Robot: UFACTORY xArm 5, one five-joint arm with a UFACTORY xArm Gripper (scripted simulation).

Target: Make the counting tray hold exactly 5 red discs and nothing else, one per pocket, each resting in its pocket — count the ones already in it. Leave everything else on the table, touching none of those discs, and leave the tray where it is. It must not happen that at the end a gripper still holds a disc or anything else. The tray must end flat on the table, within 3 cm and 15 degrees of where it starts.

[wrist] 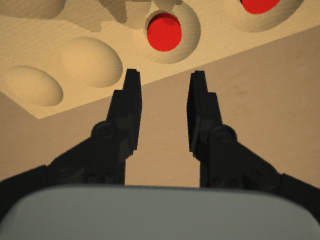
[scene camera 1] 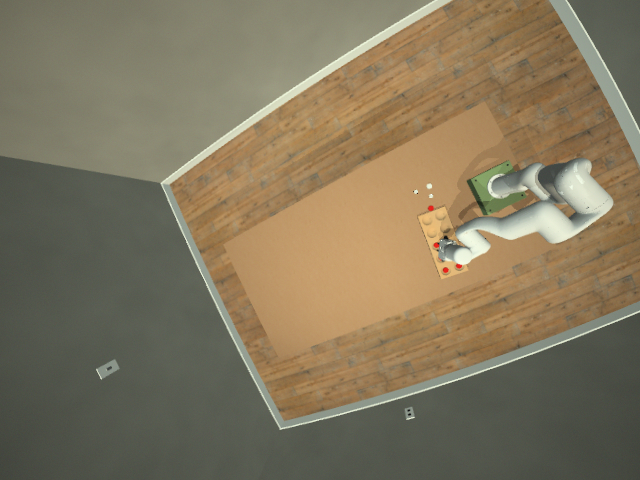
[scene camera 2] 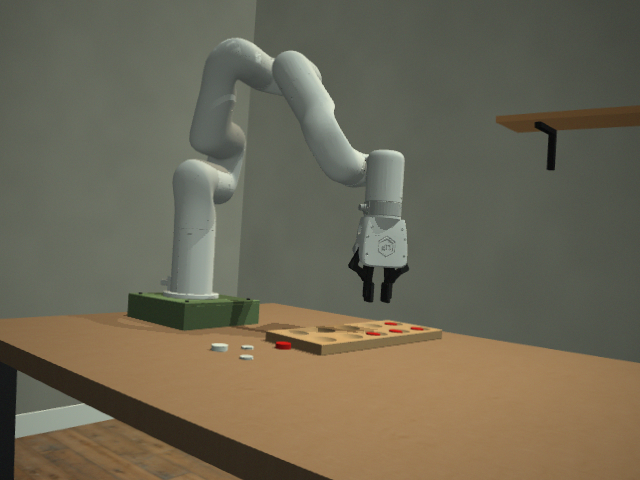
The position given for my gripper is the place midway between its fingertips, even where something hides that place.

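Observation:
A wooden counting tray [scene camera 1: 435, 224] is in my sight, and the wrist view [wrist: 61, 61] shows the tray too. I see a red disc [wrist: 164, 33]. My own gripper [wrist: 164, 88] is visible to me as well.

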